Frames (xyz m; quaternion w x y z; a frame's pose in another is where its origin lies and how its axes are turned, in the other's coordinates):
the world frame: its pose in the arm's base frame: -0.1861 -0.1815 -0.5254 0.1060 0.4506 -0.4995 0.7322
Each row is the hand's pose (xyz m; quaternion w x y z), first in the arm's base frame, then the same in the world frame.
Working: the arm's base frame: its pose in the world frame: 0.2425 -0.5337 0.0028 0.1060 -0.4506 0.4995 -0.7322

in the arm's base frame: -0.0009 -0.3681 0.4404 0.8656 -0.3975 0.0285 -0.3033
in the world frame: 0.6889 -0.6371 0.3485 0.3237 0.5628 -0.5898 0.4802
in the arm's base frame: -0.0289 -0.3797 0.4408 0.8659 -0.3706 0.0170 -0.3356
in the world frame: 0.7086 -0.6149 0.3426 0.3294 0.5847 -0.5545 0.4921
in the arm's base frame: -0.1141 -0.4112 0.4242 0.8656 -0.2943 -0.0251 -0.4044
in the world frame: 0.7538 -0.5376 0.3199 0.3244 0.6416 -0.4630 0.5184
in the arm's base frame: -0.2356 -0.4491 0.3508 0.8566 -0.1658 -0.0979 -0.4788
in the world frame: 0.7782 -0.3993 0.2770 0.2856 0.7144 -0.3231 0.5510
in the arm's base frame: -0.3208 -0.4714 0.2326 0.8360 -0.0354 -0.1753 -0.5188
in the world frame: 0.7430 -0.2618 0.2370 0.2196 0.7680 -0.1912 0.5705
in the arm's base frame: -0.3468 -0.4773 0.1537 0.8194 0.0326 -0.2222 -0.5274
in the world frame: 0.6991 -0.1931 0.2200 0.1736 0.7919 -0.1242 0.5721
